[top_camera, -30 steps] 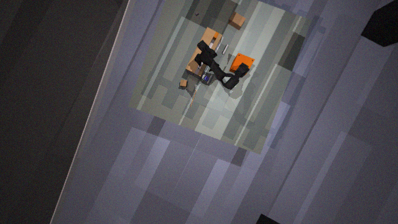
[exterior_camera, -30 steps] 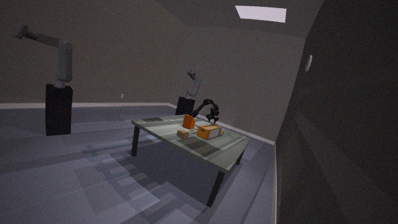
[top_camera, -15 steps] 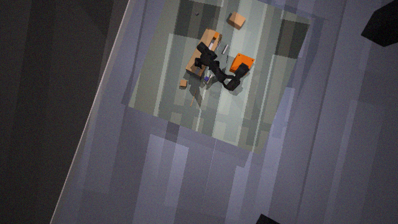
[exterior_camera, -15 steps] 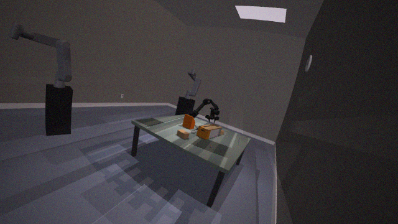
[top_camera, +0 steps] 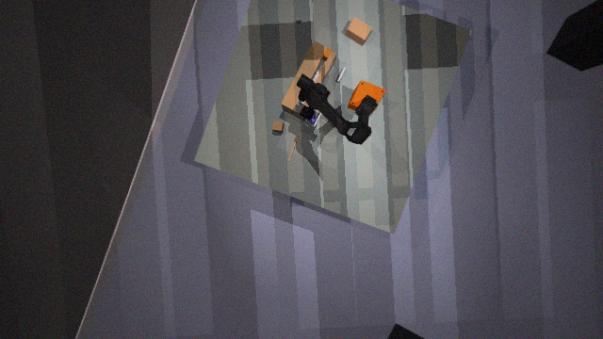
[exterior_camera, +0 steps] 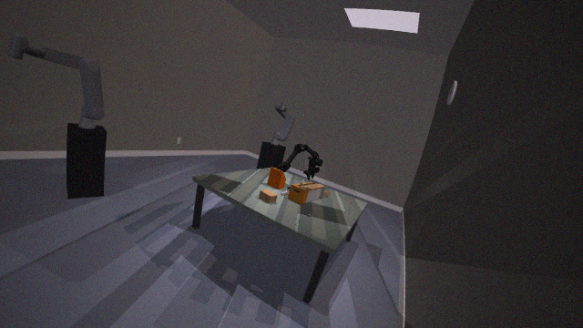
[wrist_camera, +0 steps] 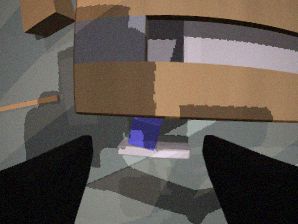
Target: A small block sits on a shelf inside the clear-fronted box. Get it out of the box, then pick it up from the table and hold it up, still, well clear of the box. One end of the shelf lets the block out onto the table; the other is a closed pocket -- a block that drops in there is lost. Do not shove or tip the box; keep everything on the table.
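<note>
My gripper tip is now 13 cm above the blue block, 4 cm past it and 2 cm to the right of it. Also, from my gripper tip: thin stick: 23 cm to the left, 15 cm below, 1 cm behind; then clear-fronted box: 14 cm to the right, 9 cm below, 4 cm ahead; then brown cube: 16 cm to the left, 12 cm below, 12 cm ahead.
</note>
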